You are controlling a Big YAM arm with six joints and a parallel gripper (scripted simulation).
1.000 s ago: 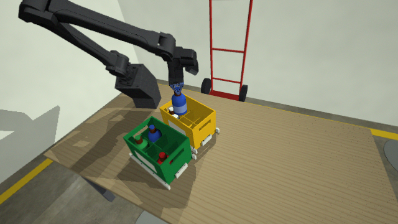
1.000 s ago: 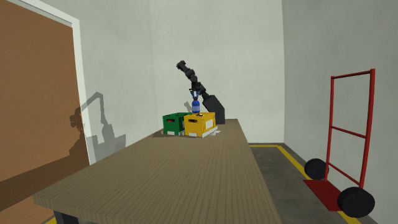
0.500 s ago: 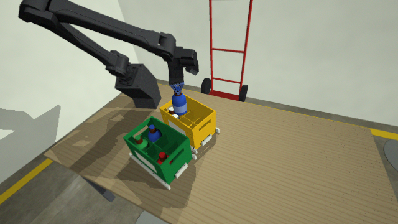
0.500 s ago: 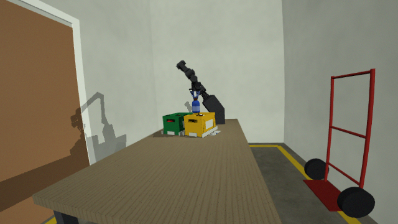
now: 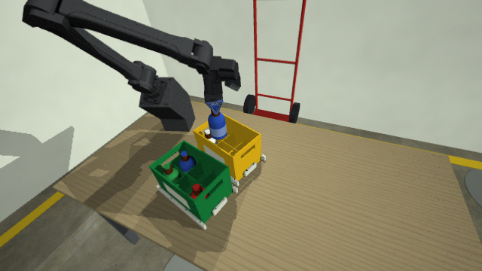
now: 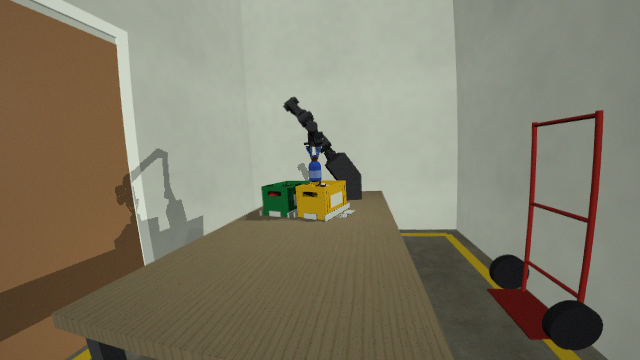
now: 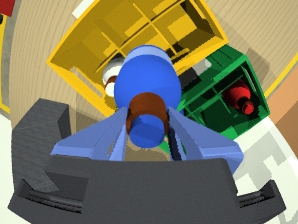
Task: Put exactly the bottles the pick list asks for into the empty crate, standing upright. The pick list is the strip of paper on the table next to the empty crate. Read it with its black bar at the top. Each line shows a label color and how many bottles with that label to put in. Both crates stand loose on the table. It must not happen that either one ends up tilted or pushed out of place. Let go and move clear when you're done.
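Now: the yellow crate 1 cm ahead of my hand, 4 cm to the left of it and 24 cm below it. From my hand the other things lie so: white-labelled bottle (9 cm behind, 4 cm to the left, 24 cm below); green crate (7 cm behind, 19 cm to the right, 24 cm below); green-label bottle (16 cm behind, 20 cm to the right, 24 cm below).
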